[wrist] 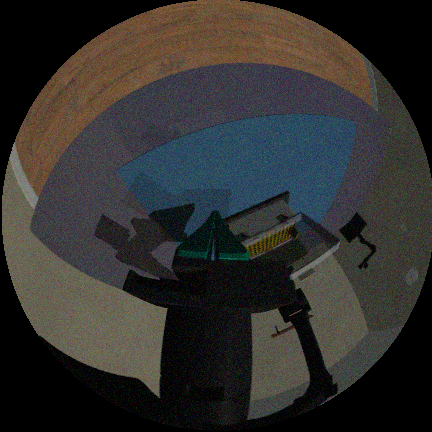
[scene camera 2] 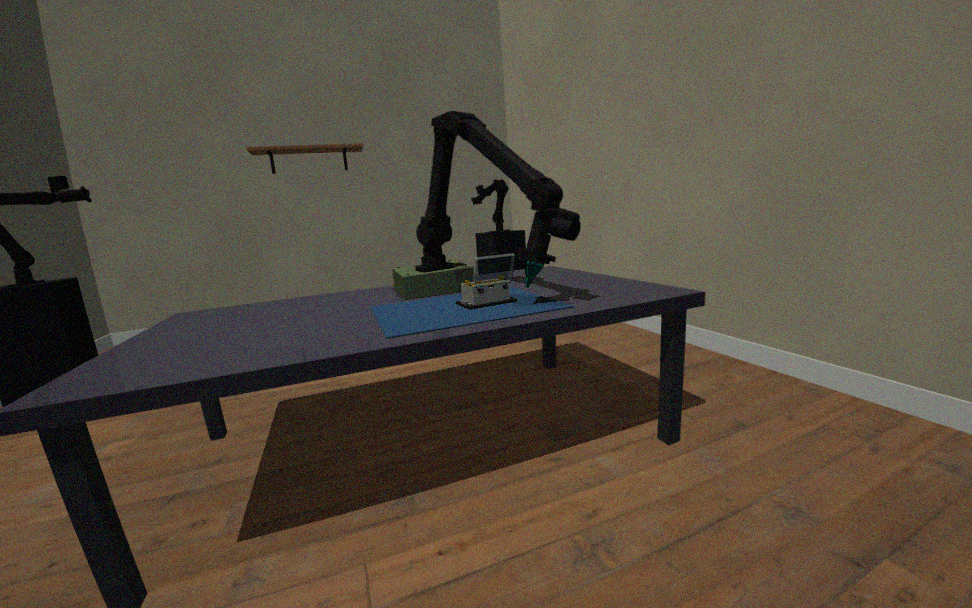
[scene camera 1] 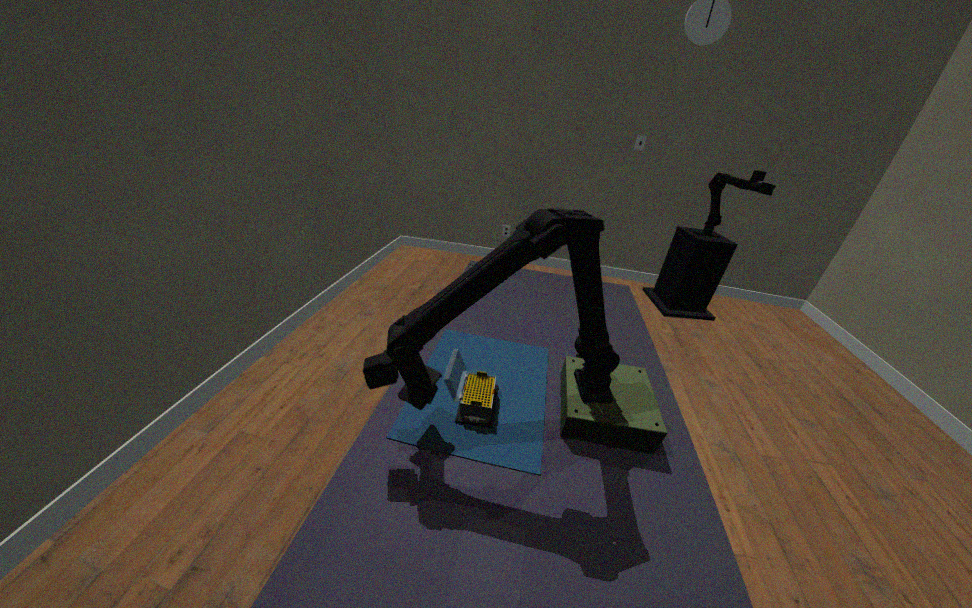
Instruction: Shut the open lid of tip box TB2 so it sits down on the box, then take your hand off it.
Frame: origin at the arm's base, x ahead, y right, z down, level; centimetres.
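Seen in the pictures: gripper, fingertip midpoint: (wrist: pixel 215 214) (scene camera 2: pixel 526 287) (scene camera 1: pixel 428 402); arm's base, origin of the base link: (scene camera 2: pixel 434 269) (scene camera 1: pixel 592 387).
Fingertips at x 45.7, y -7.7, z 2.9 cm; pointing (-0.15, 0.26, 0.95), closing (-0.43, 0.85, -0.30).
Observation:
Offsets run from my fingertips to a thing's middle. Level surfaces: height alone.
Tip box TB2 @(dx -13.3, dy +5.7, dz +2.0 cm) (scene camera 1: pixel 475 413) (scene camera 2: pixel 486 293) (wrist: pixel 261 221) has pale walls and a yellow tip rack (scene camera 1: pixel 478 391) (wrist: pixel 272 241). Its clear, pale-edged lid @(dx -6.6, dy +6.3, dz -5.2 cm) (scene camera 1: pixel 453 374) (scene camera 2: pixel 494 255) (wrist: pixel 316 260) stands open, roughly upright, along the box side away from the arm's base. My gripper (scene camera 2: pixel 529 285) (wrist: pixel 215 214) has teal fingers, shut and empty. In scene camera 2 the tips are low, to the right of the lid, apart from it in that view. In scene camera 1 the wrist is left of the lid and the fingertips are hidden. No contact with the lid is visible.
The box stands on a blue mat @(dz +5.3 cm) (scene camera 1: pixel 519 430) (scene camera 2: pixel 401 319) (wrist: pixel 260 150) on a purple-grey table @(dz +5.6 cm) (scene camera 1: pixel 516 552) (scene camera 2: pixel 286 340). The arm rises from a green base block (scene camera 1: pixel 637 401) (scene camera 2: pixel 412 283), on the other side of the box from the gripper.

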